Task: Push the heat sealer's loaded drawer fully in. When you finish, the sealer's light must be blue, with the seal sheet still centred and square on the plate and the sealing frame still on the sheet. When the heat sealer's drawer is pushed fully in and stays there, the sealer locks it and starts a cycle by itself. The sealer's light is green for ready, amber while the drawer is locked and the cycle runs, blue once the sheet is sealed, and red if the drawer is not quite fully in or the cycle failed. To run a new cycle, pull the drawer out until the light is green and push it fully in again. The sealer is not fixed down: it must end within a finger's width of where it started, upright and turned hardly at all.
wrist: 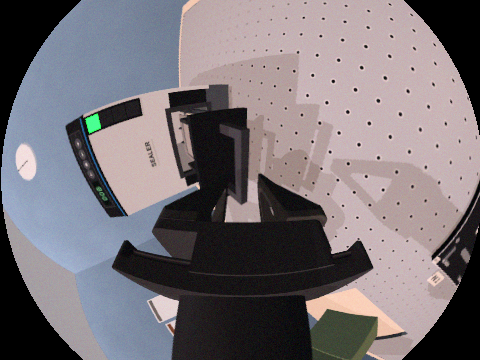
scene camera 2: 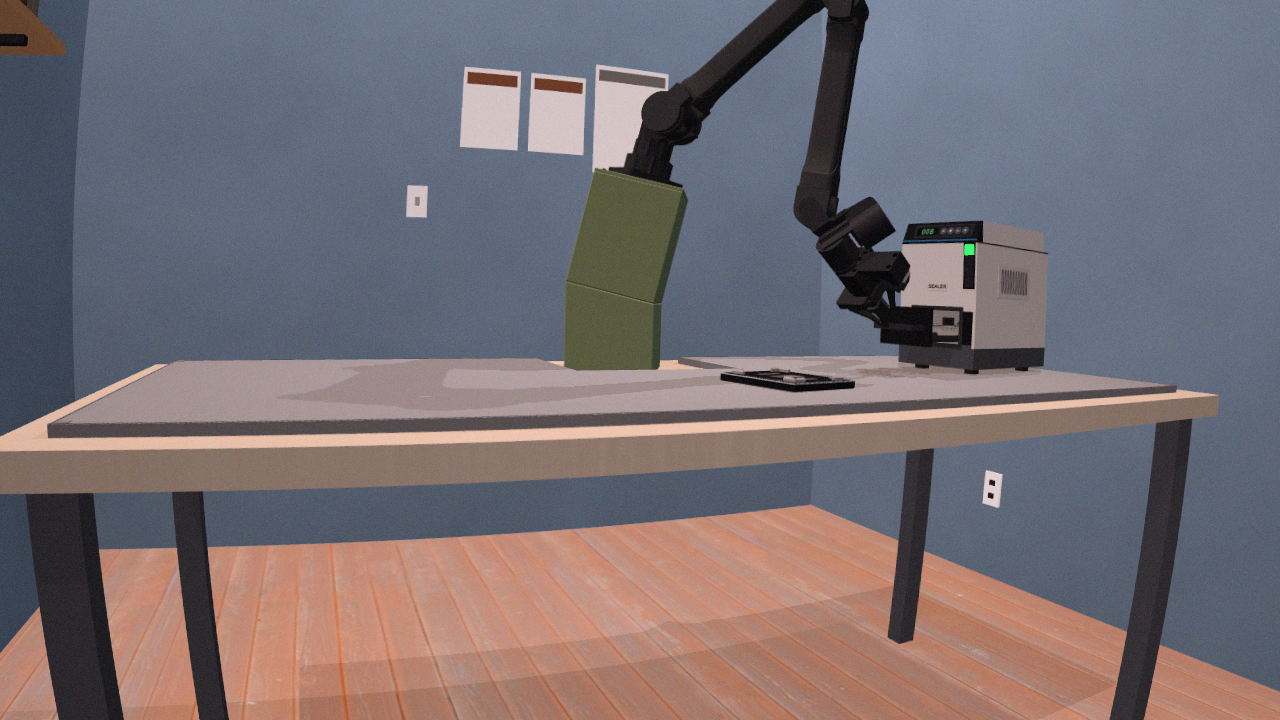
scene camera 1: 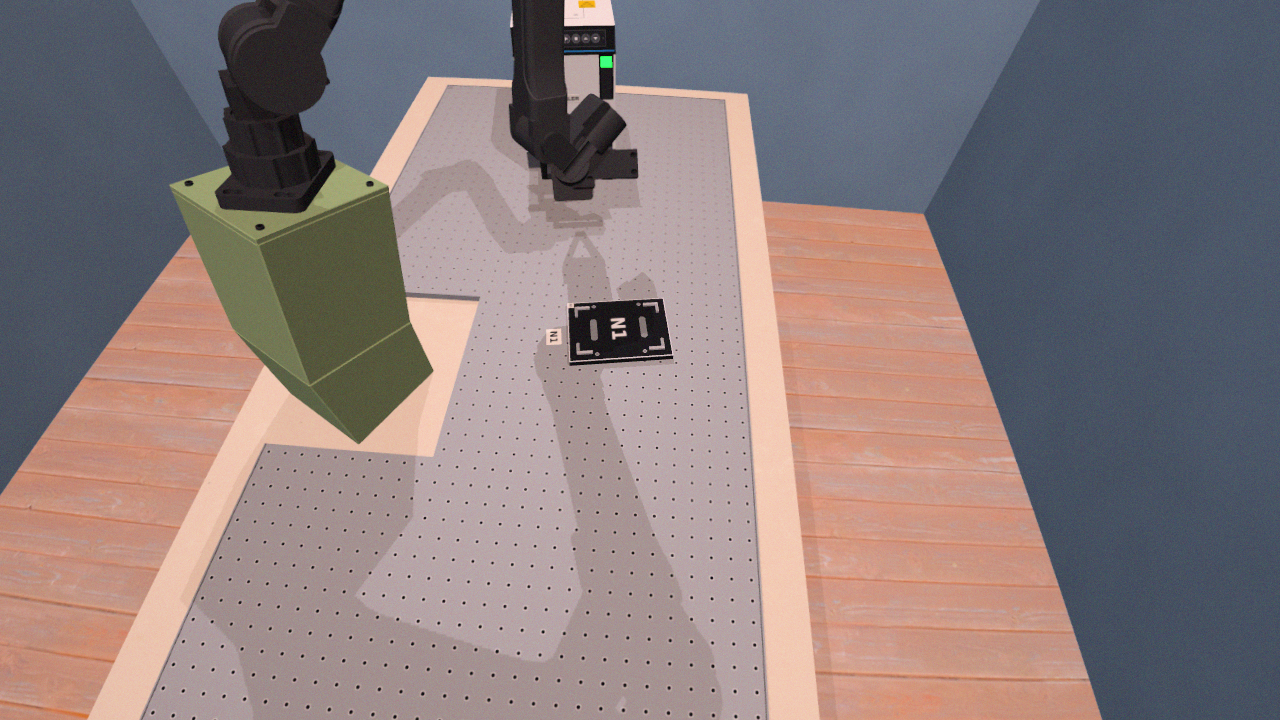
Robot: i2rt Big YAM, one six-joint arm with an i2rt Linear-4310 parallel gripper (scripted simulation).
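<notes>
The gripper appears in the pictures together with a black drawer, and the wrist view shows the gripper as well.
</notes>
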